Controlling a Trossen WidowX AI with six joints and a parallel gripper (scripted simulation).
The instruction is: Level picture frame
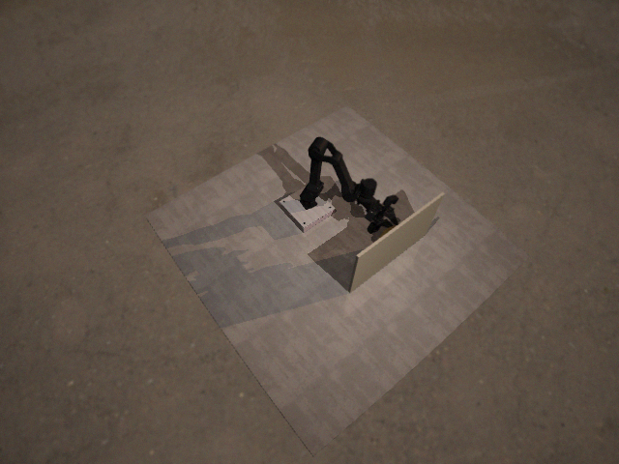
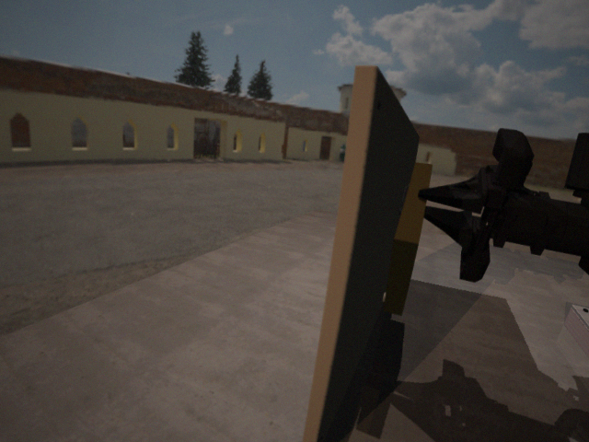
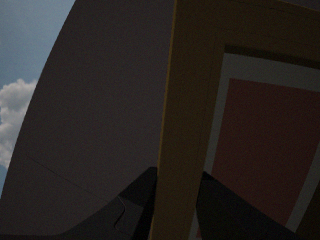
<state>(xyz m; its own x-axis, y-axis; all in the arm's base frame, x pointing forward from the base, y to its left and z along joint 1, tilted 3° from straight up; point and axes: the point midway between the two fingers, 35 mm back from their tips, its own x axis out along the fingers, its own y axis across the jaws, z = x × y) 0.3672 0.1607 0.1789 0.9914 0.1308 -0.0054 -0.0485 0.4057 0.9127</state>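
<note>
Right now the picture frame is 5 cm below my gripper tip, 2 cm to the right of it and 1 cm ahead of it. From my gripper tip the other things lie so: wall panel: 6 cm below, 3 cm ahead, 2 cm to the right.
</note>
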